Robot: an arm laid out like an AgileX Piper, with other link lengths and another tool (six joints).
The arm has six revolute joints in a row. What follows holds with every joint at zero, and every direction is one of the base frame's.
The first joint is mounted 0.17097 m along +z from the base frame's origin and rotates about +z.
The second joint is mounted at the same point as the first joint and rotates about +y.
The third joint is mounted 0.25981 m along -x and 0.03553 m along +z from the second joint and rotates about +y.
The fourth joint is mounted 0.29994 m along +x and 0.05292 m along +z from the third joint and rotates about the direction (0.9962, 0, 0.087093).
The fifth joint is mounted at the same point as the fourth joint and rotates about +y.
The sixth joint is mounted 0.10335 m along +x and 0.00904 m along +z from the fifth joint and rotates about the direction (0.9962, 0, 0.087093).
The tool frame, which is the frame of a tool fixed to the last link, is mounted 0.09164 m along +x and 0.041 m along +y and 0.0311 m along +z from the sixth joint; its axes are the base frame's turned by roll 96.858, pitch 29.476 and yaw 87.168 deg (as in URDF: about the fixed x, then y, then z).
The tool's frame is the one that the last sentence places.
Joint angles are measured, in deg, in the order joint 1, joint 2, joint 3, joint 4, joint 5, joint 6. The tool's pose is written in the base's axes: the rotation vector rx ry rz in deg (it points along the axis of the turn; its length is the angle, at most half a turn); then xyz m. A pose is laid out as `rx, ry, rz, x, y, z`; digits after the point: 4 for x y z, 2 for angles.
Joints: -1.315, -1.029, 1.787, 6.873, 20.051, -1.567
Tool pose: 67.86, 99.75, 36.49, 0.2371, 0.0415, 0.2232
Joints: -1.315, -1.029, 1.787, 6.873, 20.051, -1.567
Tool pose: 67.86, 99.75, 36.49, 0.2371, 0.0415, 0.2232
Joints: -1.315, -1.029, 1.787, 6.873, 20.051, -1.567
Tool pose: 67.86, 99.75, 36.49, 0.2371, 0.0415, 0.2232
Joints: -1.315, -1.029, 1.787, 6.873, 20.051, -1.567
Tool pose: 67.86, 99.75, 36.49, 0.2371, 0.0415, 0.2232
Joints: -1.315, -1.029, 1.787, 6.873, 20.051, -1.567
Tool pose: 67.86, 99.75, 36.49, 0.2371, 0.0415, 0.2232
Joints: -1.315, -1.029, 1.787, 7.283, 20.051, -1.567
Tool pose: 68.11, 99.71, 36.89, 0.2370, 0.0418, 0.2236
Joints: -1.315, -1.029, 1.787, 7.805, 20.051, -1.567
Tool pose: 68.44, 99.66, 37.41, 0.2370, 0.0422, 0.2240
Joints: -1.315, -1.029, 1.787, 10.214, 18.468, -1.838
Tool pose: 69.04, 98.00, 40.20, 0.2377, 0.0431, 0.2312
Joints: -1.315, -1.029, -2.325, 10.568, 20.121, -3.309
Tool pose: 66.35, 96.55, 40.75, 0.2336, 0.0451, 0.2605
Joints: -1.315, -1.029, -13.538, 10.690, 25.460, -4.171
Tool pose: 61.54, 92.47, 43.16, 0.2135, 0.0494, 0.3366
